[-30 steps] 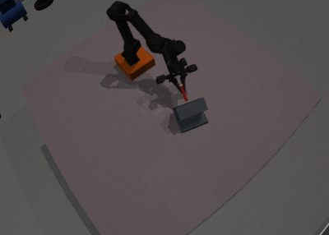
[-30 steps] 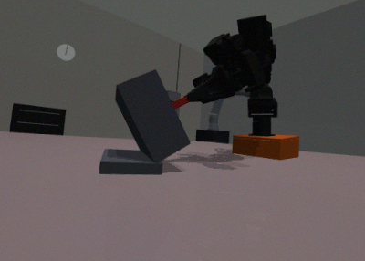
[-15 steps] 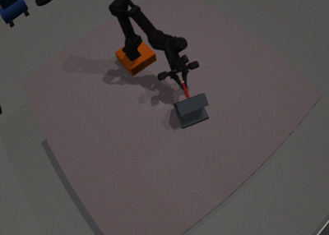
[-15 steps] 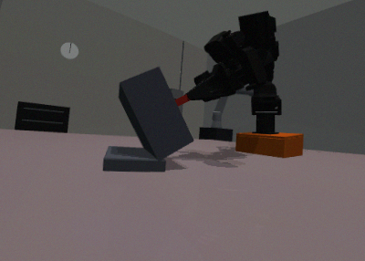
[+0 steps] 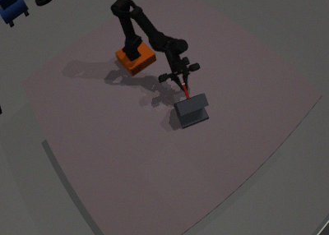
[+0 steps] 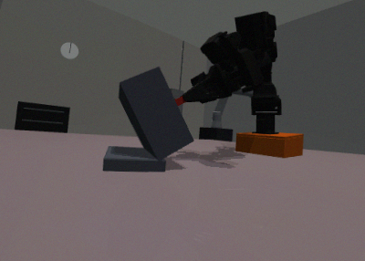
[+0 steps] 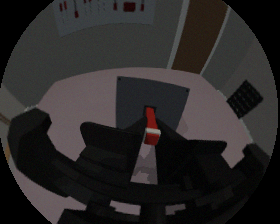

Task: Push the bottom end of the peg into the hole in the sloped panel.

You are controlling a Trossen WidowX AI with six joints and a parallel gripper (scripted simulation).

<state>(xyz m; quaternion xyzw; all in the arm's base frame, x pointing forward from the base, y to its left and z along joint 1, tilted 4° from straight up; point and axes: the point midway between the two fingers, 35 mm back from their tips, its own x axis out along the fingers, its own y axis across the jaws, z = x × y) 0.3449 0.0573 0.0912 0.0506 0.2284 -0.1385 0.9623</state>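
My gripper tip is now 50 mm short of the dark grey sloped panel, 20 mm to the left of it and 30 mm above it. Also, from my gripper tip: red peg 10 mm behind, 10 mm above.
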